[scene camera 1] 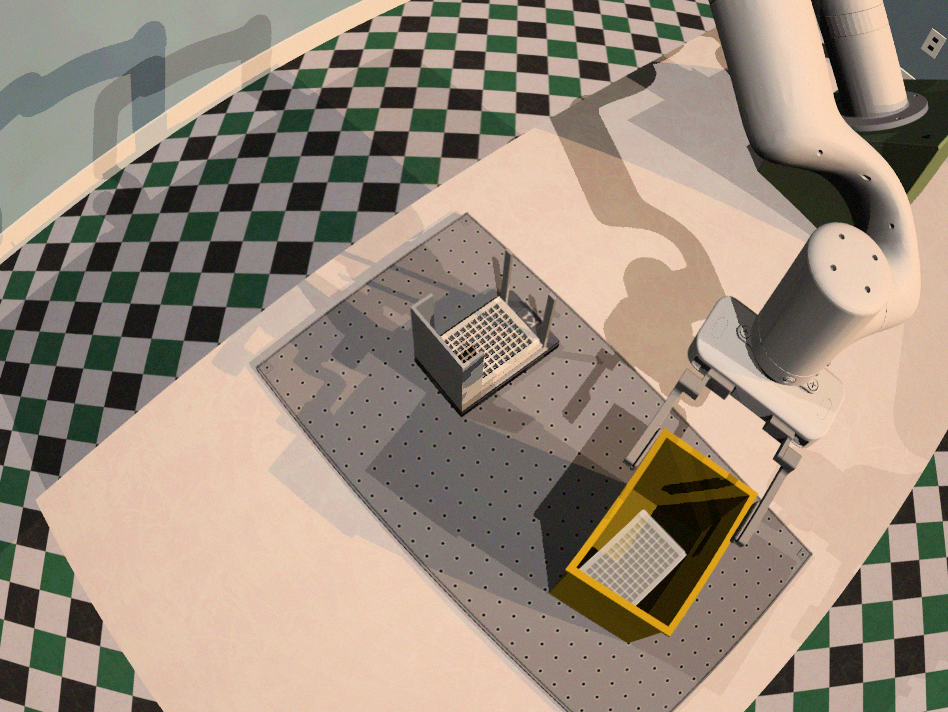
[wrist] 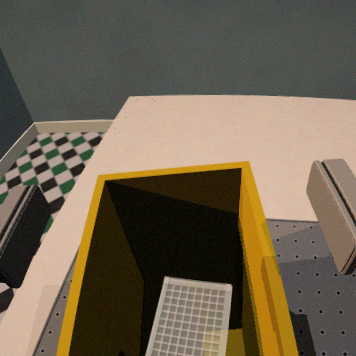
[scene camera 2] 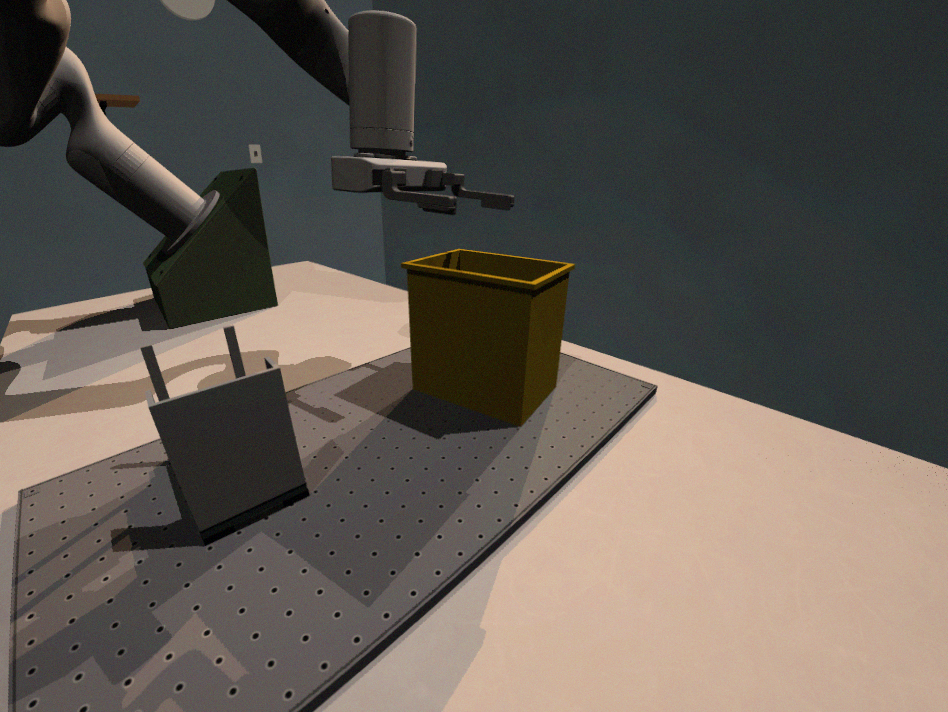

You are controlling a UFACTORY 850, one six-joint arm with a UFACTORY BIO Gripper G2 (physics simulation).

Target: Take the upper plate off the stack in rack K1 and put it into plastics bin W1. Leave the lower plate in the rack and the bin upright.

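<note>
The yellow bin W1 (scene camera 1: 601,609) (scene camera 2: 475,344) (wrist: 175,170) stands upright. A clear gridded plate (scene camera 1: 636,559) (wrist: 192,320) lies down inside it, below the rim and toward one end; whether it lies quite flat I cannot tell. My gripper (scene camera 1: 684,502) (scene camera 2: 481,203) is open and empty, with its fingers wide apart above the bin rim, touching neither bin nor plate. Rack K1 (scene camera 1: 440,360) (scene camera 2: 229,452) stands upright and holds the lower plate (scene camera 1: 494,337), which lies between the grey wall and the posts. The lower plate is hidden in scene camera 2.
Rack and bin stand apart on a grey perforated board (scene camera 1: 475,482) (scene camera 2: 413,528) (wrist: 325,295), on a pale table (scene camera 1: 252,567) (scene camera 2: 735,551) (wrist: 215,120). The arm's green base block (scene camera 1: 888,153) (scene camera 2: 222,268) is at the table's back. A wall rises beyond the table.
</note>
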